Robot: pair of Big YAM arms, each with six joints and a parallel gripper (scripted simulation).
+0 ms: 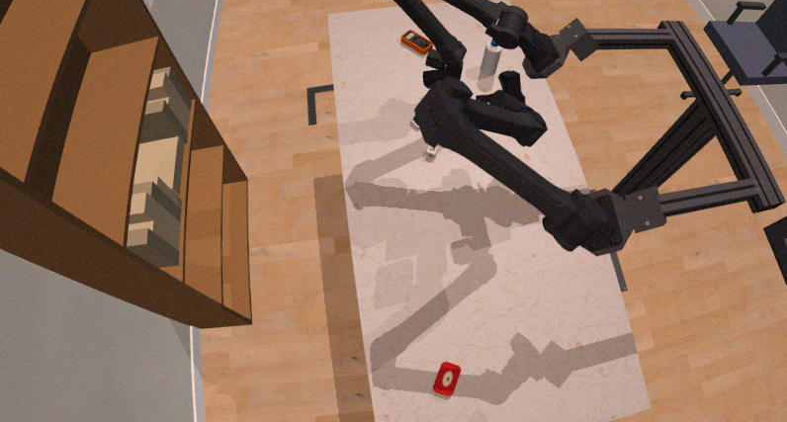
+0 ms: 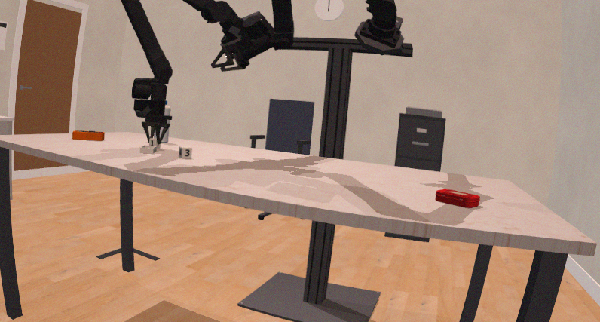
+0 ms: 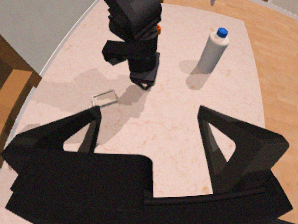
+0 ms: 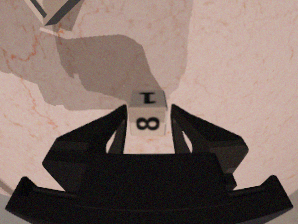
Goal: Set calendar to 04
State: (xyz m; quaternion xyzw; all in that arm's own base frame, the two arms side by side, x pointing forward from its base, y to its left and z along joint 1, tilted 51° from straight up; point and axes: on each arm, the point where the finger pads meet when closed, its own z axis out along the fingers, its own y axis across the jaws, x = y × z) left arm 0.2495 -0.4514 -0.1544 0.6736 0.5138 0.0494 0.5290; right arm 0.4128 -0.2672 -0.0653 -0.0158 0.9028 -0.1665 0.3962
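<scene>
Now: right hand 100 mm short of the white cube, 230 mm to the right of it and 10 mm above it. From my right hand the other things lie so: red tin: 160 mm ahead, 990 mm to the left, 10 mm below; white calendar tray: 120 mm ahead, 90 mm to the left, 10 mm below; white bottle: 190 mm behind, 150 mm to the right, 60 mm above.
</scene>
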